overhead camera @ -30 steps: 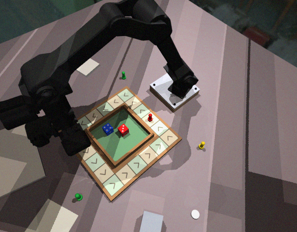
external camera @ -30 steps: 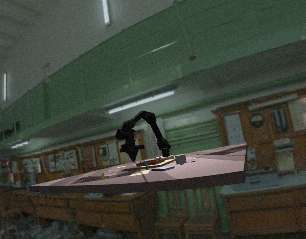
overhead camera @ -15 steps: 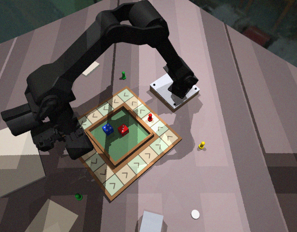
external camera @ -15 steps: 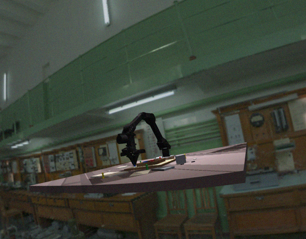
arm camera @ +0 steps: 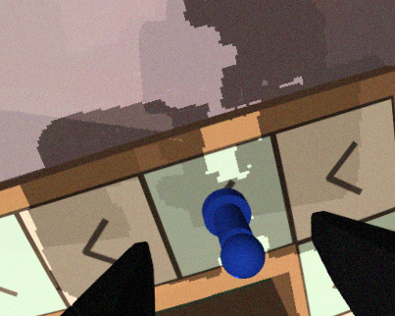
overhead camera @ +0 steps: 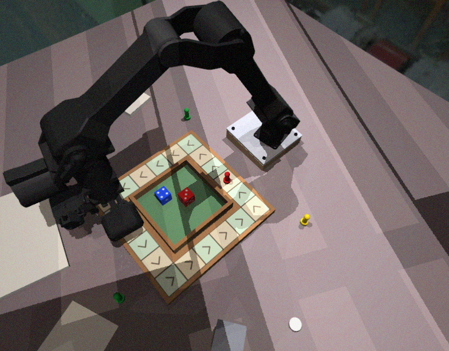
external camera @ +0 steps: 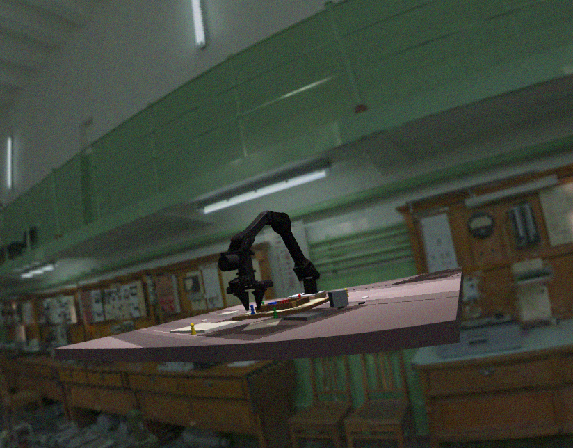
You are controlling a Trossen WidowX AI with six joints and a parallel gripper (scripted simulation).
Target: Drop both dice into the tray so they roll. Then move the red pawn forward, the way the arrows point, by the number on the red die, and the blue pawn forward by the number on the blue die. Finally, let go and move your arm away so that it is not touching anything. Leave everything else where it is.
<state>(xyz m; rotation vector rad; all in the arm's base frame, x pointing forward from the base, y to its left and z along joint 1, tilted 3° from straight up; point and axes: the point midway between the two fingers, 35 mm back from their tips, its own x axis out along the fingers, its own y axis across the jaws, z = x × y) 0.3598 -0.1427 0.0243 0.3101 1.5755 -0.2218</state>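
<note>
Right now the blue pawn is right at my gripper tip. Round my gripper tip: green tray (10 cm behind, 9 cm to the left, 2 cm below); grey block (5 cm ahead, 32 cm to the left); red pawn (20 cm behind, 13 cm to the left).
</note>
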